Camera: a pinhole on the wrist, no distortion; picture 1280 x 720 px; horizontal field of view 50.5 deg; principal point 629.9 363.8 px. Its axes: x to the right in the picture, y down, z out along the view. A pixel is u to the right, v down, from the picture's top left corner.
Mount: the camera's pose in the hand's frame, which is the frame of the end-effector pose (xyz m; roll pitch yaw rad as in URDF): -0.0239 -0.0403 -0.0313 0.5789 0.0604 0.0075
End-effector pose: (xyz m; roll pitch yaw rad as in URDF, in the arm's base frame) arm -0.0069 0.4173 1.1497 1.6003 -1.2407 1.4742
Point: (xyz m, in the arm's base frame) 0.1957 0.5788 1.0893
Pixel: 684.0 372.0
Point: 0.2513 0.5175 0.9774
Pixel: 103.5 574.6
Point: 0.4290 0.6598 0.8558
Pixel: 147.5 319.6
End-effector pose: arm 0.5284 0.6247 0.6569 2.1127 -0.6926 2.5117
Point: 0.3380 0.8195 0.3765
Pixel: 750.0 89.4
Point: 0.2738 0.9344 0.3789
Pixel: 979.0 201.7
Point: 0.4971 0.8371 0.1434
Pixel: 48.1 281.7
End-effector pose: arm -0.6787 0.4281 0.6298 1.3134 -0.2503 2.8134
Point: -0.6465 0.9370 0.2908
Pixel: 724.2 51.7
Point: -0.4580 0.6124 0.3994
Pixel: outside the picture
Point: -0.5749 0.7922 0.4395
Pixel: 541.2 332.9
